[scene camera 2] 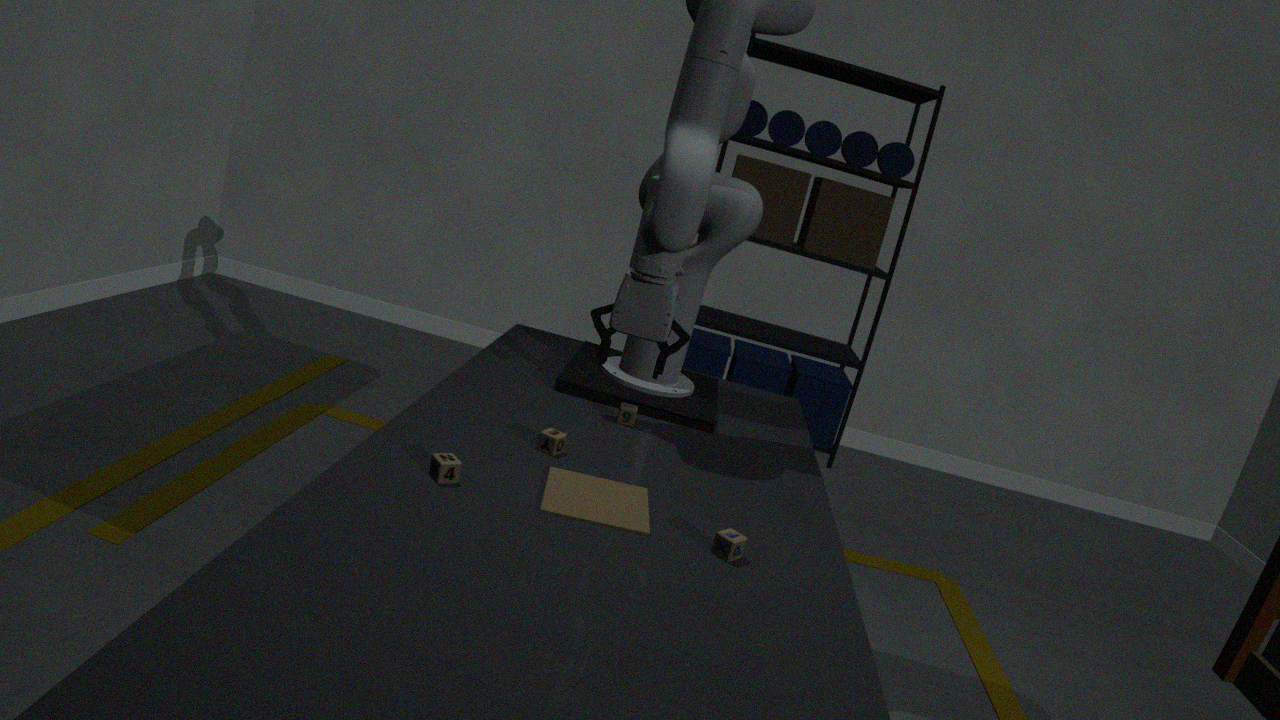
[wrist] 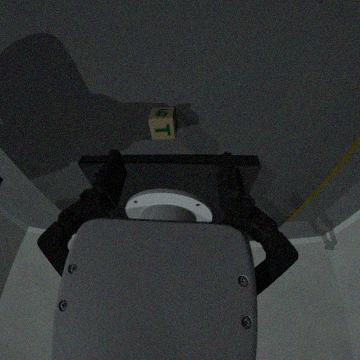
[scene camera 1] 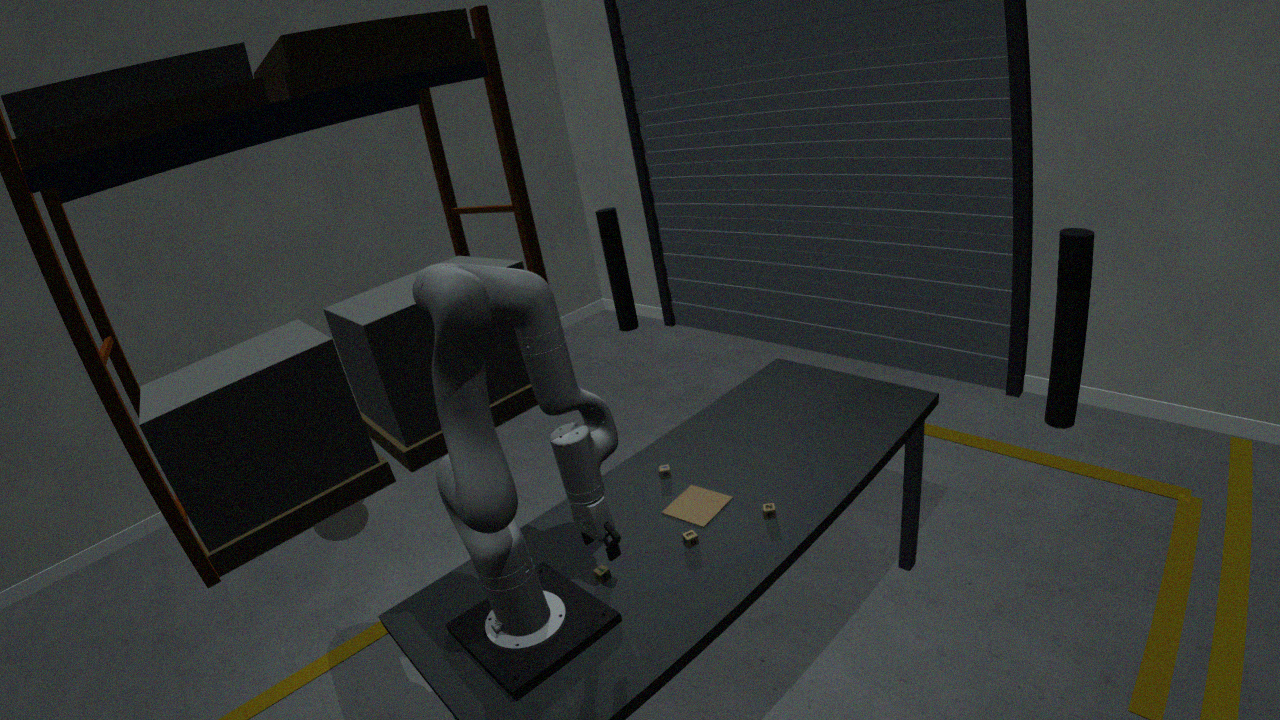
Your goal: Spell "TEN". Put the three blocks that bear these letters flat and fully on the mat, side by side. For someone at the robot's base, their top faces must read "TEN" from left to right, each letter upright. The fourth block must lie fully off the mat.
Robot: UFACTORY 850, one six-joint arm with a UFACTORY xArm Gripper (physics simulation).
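Note:
A wooden block (scene camera 1: pixel 601 572) (scene camera 2: pixel 627 414) (wrist: pixel 163 124) lies off the mat near the base. The wrist view shows green T on top, 9 or 6 on its side. My gripper (scene camera 1: pixel 600 544) (scene camera 2: pixel 632 362) (wrist: pixel 169 161) is open and empty, above table height near this block. The tan mat (scene camera 1: pixel 698 505) (scene camera 2: pixel 597 499) bears no block. A dark-lettered block (scene camera 1: pixel 690 537) (scene camera 2: pixel 552 441) lies between mat and base, toward the right edge. Another block (scene camera 1: pixel 768 509) (scene camera 2: pixel 444 468), with 4 on one side, lies farther right. A blue-marked block (scene camera 1: pixel 664 470) (scene camera 2: pixel 731 544) lies left of the mat. Their top letters are unclear.
The arm's black base plate (scene camera 1: pixel 572 617) (scene camera 2: pixel 581 383) (wrist: pixel 170 159) is close to the T block. The dark table (scene camera 1: pixel 805 402) (scene camera 2: pixel 501 626) carries the arm, mat and blocks. The arm casts shadows on it. Shelf racks (scene camera 1: pixel 506 134) (scene camera 2: pixel 913 214) stand off the table.

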